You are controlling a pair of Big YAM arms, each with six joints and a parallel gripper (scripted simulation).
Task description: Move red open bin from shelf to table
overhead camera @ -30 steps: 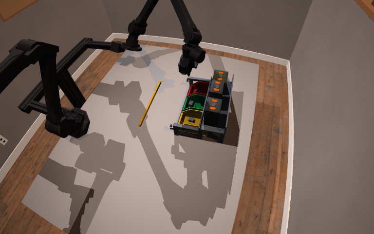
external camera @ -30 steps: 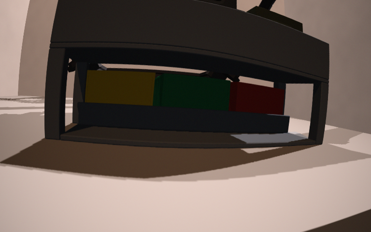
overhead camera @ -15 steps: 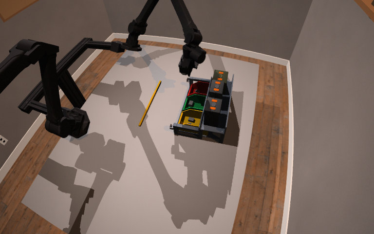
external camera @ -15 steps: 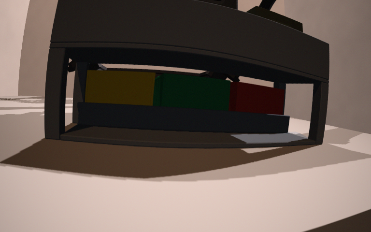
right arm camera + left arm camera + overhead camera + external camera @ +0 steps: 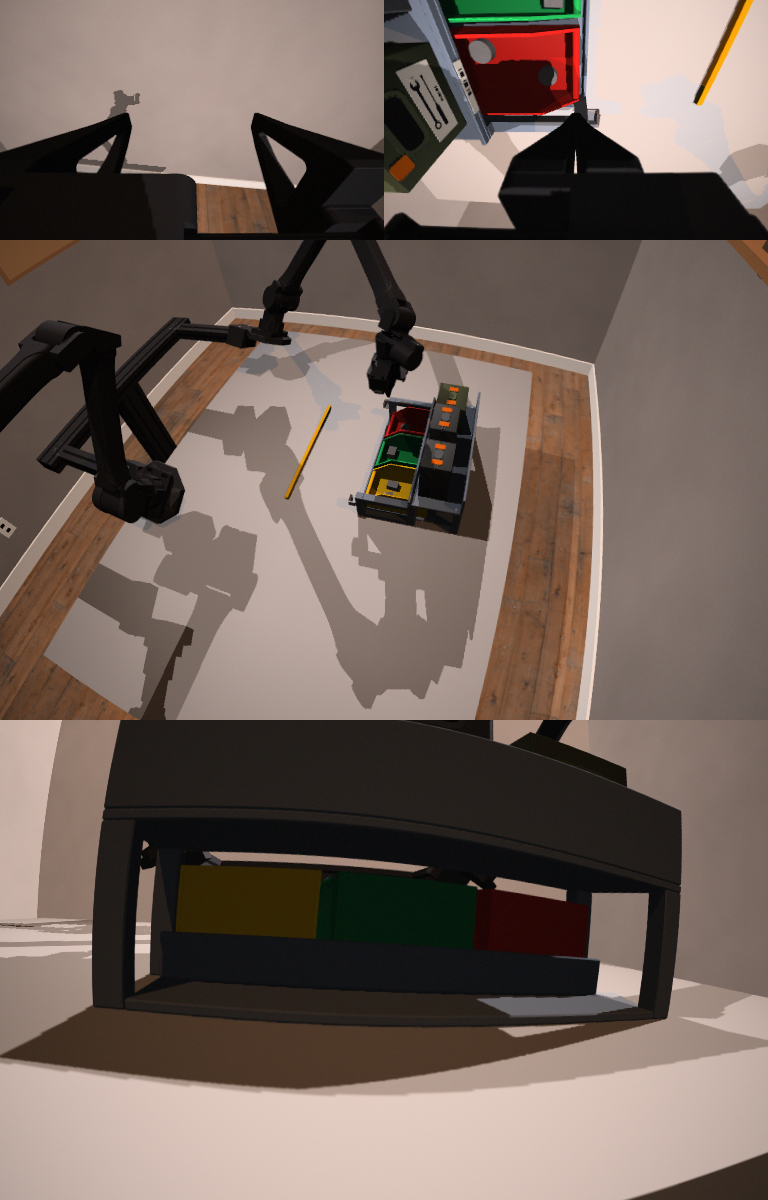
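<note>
Right now the red open bin is 13 cm below my left hand and 8 cm ahead of it. From my left hand the other things lie so: grey shelf 11 cm to the right, 11 cm ahead, 10 cm below; then green bin 13 cm below, 11 cm to the right, 8 cm ahead.
</note>
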